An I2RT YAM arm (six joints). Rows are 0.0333 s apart.
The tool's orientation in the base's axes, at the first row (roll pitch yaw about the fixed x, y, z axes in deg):
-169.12, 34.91, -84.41
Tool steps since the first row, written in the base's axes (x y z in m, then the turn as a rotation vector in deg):
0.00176, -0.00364, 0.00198, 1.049, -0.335, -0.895
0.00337, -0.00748, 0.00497, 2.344, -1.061, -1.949
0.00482, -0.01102, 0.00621, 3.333, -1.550, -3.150
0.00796, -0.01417, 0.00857, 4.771, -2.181, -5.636
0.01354, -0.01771, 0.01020, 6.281, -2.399, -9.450
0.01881, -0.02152, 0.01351, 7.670, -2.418, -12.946
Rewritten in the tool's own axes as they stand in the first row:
0.00198, -0.00209, -0.00346, 0.869, -0.902, 0.667
0.00353, -0.00419, -0.00788, 2.169, -2.026, 1.269
0.00583, -0.00585, -0.01073, 3.334, -2.823, 2.085
0.00730, -0.00936, -0.01403, 5.387, -3.867, 3.914
0.00970, -0.01516, -0.01664, 7.868, -4.771, 7.060
0.01133, -0.02093, -0.02081, 9.995, -5.602, 10.050

